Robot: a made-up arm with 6 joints. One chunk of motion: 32 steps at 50 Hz.
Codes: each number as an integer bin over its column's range. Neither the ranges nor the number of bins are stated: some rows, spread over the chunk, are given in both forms.
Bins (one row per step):
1: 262 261 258 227 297 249
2: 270 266 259 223 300 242
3: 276 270 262 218 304 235
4: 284 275 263 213 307 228
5: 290 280 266 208 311 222
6: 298 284 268 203 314 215
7: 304 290 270 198 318 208
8: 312 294 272 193 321 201
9: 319 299 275 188 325 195
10: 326 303 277 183 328 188
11: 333 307 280 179 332 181
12: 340 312 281 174 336 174
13: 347 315 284 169 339 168
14: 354 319 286 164 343 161
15: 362 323 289 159 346 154
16: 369 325 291 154 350 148
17: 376 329 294 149 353 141
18: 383 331 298 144 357 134
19: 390 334 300 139 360 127
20: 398 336 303 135 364 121
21: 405 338 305 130 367 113
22: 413 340 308 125 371 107
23: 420 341 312 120 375 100
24: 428 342 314 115 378 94
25: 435 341 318 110 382 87
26: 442 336 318 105 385 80
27: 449 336 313 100 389 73
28: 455 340 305 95 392 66
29: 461 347 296 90 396 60
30: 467 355 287 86 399 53
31: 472 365 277 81 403 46
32: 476 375 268 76 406 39
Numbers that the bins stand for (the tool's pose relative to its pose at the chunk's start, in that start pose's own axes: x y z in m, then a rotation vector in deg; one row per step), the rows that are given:
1: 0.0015 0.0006 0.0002 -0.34 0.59 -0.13
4: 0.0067 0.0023 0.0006 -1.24 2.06 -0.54
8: 0.0133 0.0045 0.0013 -2.54 4.11 -1.07
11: 0.0182 0.0060 0.0019 -3.44 5.73 -1.46
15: 0.0250 0.0079 0.0026 -4.73 7.78 -1.99
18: 0.0299 0.0089 0.0033 -5.70 9.40 -2.38
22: 0.0370 0.0099 0.0041 -6.93 11.45 -2.91
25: 0.0422 0.0100 0.0049 -7.90 13.07 -3.30
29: 0.0483 0.0107 0.0032 -9.19 15.12 -3.83
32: 0.0518 0.0140 0.0010 -10.09 16.59 -4.24
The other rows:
2: 0.0034 0.0012 0.0003 -0.60 1.03 -0.26
3: 0.0048 0.0017 0.0005 -0.92 1.62 -0.40
5: 0.0081 0.0029 0.0008 -1.57 2.65 -0.66
6: 0.0100 0.0033 0.0010 -1.89 3.09 -0.79
7: 0.0114 0.0041 0.0011 -2.21 3.67 -0.93
9: 0.0149 0.0051 0.0015 -2.86 4.70 -1.18
10: 0.0166 0.0056 0.0017 -3.18 5.14 -1.32
12: 0.0198 0.0066 0.0020 -3.76 6.32 -1.59
13: 0.0215 0.0070 0.0022 -4.09 6.76 -1.71
14: 0.0231 0.0075 0.0024 -4.41 7.34 -1.85
16: 0.0267 0.0082 0.0028 -5.05 8.37 -2.10
17: 0.0283 0.0086 0.0030 -5.38 8.81 -2.24
19: 0.0316 0.0092 0.0035 -6.02 9.84 -2.51
20: 0.0335 0.0095 0.0037 -6.28 10.42 -2.63
21: 0.0351 0.0097 0.0039 -6.60 10.86 -2.79
23: 0.0386 0.0100 0.0044 -7.25 12.04 -3.04
24: 0.0405 0.0102 0.0046 -7.57 12.48 -3.16
26: 0.0438 0.0095 0.0049 -8.22 13.51 -3.43
27: 0.0454 0.0095 0.0045 -8.54 14.09 -3.57
28: 0.0468 0.0099 0.0039 -8.86 14.53 -3.71
30: 0.0497 0.0117 0.0025 -9.45 15.56 -3.96
31: 0.0508 0.0129 0.0017 -9.77 16.15 -4.10

